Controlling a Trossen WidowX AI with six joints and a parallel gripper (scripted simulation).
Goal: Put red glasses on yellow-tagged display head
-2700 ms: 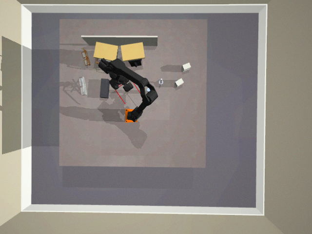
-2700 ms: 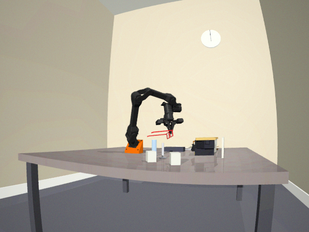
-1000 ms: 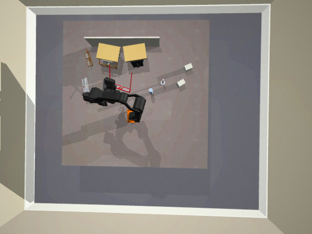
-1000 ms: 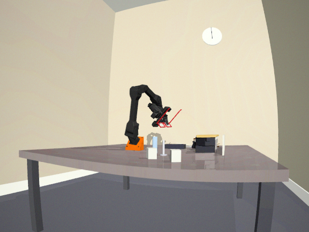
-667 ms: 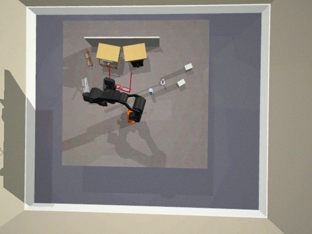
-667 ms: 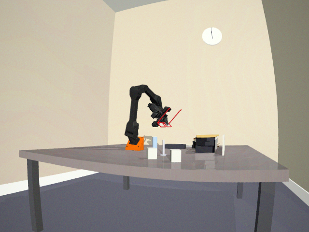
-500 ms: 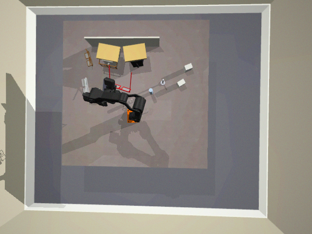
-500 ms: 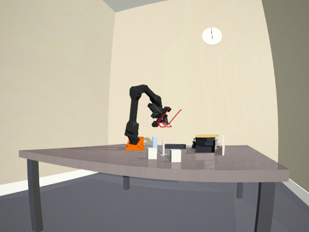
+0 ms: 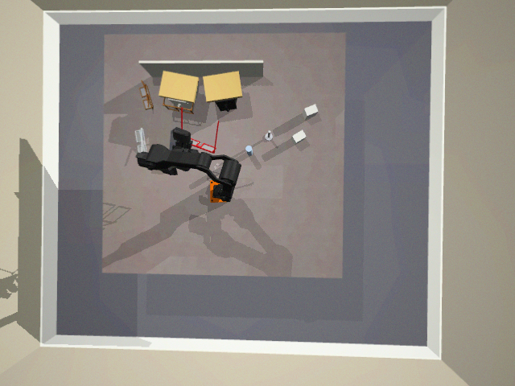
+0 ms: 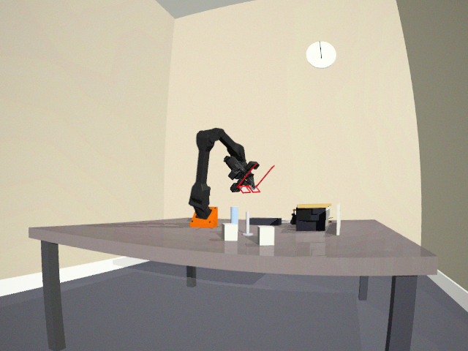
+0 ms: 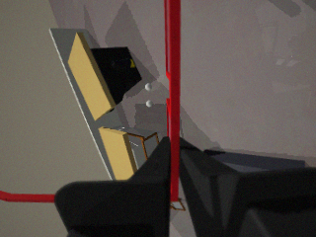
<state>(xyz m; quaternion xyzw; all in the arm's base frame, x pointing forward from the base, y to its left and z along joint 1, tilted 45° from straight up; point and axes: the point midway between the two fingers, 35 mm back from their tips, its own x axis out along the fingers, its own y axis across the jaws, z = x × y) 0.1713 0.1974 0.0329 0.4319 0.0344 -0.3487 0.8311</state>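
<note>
Right now my gripper tip is 270 mm short of the dark display head, 100 mm to the left of it and 120 mm above it. Round my gripper tip: dark case (150 mm to the left, 160 mm below); pale blue cylinder (10 mm ahead, 240 mm to the right, 130 mm below); thin grey peg (110 mm ahead, 340 mm to the right, 160 mm below).
</note>
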